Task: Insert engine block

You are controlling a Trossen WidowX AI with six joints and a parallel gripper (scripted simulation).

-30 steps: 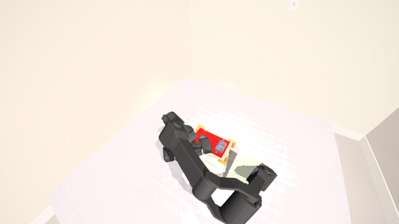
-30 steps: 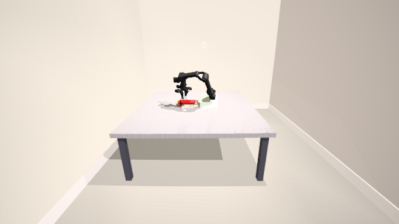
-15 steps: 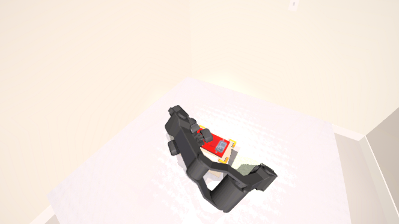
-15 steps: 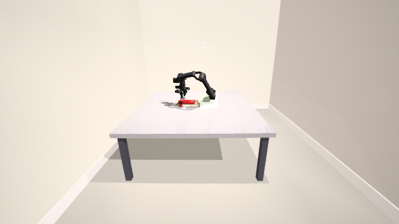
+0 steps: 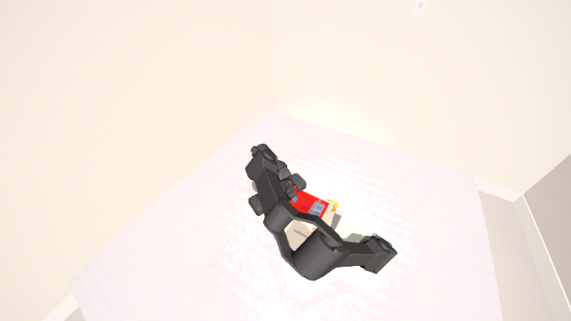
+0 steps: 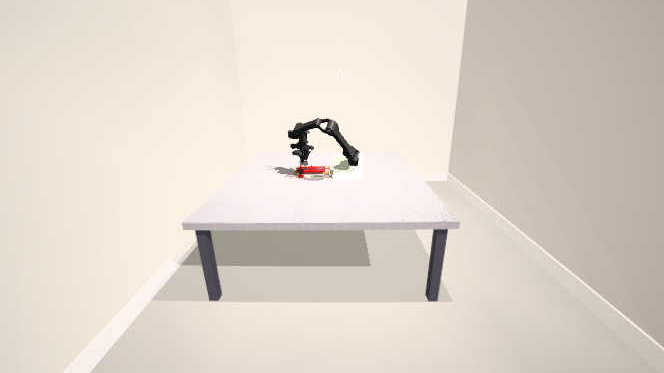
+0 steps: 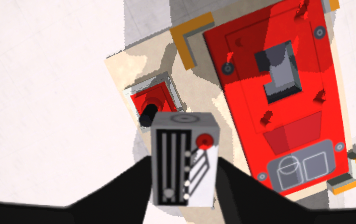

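Right now the base plate is 20 mm behind my gripper tip, 80 mm to the right of it and 90 mm below it. Also, from my gripper tip: engine block (10 mm below); then black peg (20 mm ahead, 30 mm to the left, 70 mm below).
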